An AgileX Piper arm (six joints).
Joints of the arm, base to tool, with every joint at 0 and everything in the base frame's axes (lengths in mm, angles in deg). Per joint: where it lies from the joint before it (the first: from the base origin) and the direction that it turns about. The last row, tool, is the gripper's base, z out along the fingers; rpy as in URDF.
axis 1: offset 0 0 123 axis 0 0 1
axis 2: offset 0 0 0 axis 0 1 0
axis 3: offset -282.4 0 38.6 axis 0 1 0
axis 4: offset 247.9 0 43.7 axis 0.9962 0 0.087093
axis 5: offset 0 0 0 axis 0 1 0
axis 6: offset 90.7 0 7.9 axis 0.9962 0 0.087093
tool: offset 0 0 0 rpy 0 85.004 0
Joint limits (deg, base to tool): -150..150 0..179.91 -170..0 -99.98..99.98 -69.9..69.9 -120..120
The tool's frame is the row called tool.
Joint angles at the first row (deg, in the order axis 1, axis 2, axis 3, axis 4, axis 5, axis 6):
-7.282, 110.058, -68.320, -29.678, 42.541, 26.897
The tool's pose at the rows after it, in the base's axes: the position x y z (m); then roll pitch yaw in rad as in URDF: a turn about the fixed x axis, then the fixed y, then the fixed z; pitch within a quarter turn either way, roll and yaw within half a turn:
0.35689 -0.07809 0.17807 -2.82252 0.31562 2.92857
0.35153 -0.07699 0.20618 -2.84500 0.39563 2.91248
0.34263 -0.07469 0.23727 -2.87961 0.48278 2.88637
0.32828 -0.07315 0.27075 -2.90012 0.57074 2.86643
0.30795 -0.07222 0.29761 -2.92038 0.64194 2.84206
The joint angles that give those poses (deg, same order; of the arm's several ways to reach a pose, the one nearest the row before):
-7.528, 106.952, -68.063, -29.310, 43.452, 26.896
-7.617, 102.444, -68.063, -28.432, 43.264, 26.896
-7.658, 97.317, -68.063, -27.049, 43.228, 26.898
-7.747, 91.551, -67.974, -26.577, 43.854, 26.929
-8.099, 85.633, -66.779, -26.148, 44.465, 26.931

